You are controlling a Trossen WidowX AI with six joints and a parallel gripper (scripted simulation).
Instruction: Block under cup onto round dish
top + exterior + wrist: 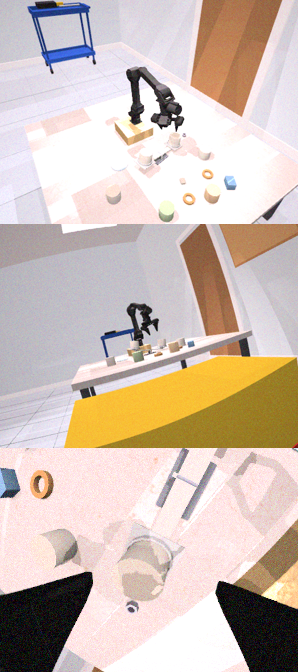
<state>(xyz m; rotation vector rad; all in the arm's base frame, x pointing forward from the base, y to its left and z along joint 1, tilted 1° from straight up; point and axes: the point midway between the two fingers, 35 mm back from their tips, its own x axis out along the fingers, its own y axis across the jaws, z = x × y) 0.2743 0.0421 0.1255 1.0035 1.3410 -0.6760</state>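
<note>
The grey block is 1 cm ahead of my gripper tip, 5 cm to the left of it and 12 cm below it. Also, from my gripper tip: dark object (3 cm behind, 18 cm to the left, 15 cm below); then blue block (39 cm ahead, 9 cm to the left, 14 cm below); then round white dish (8 cm behind, 30 cm to the right, 16 cm below).
</note>
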